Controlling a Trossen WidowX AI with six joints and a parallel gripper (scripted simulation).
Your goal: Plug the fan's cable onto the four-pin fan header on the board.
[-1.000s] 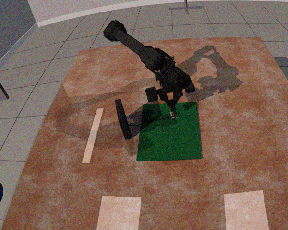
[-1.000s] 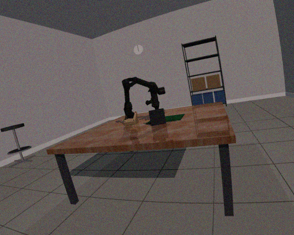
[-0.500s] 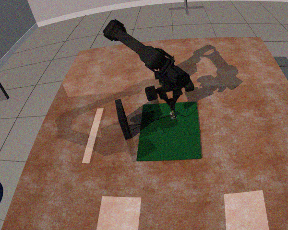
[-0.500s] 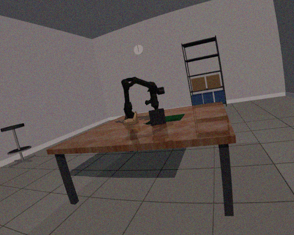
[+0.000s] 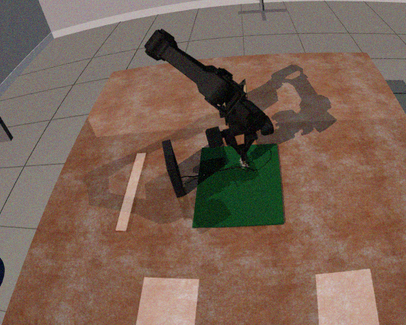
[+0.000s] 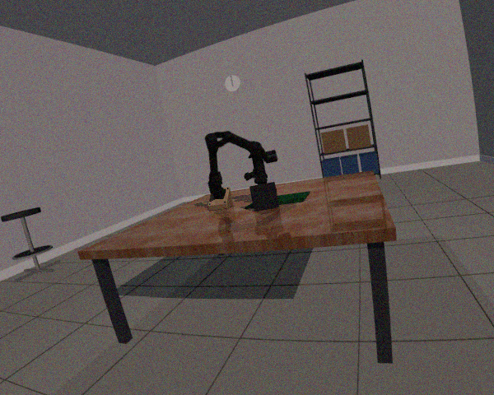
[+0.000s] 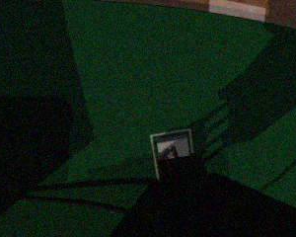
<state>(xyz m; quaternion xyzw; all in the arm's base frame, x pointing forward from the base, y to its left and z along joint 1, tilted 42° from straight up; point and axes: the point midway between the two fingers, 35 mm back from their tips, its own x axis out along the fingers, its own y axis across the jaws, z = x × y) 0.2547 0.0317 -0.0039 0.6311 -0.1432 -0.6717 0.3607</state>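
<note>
The black plug lies 1 cm ahead of my gripper tip and 1 cm above it. Round my gripper tip: green board (8 cm ahead, 1 cm to the right, 6 cm below); then black fan (7 cm ahead, 18 cm to the right, 2 cm above); then header (1 cm ahead, 4 cm below).
</note>
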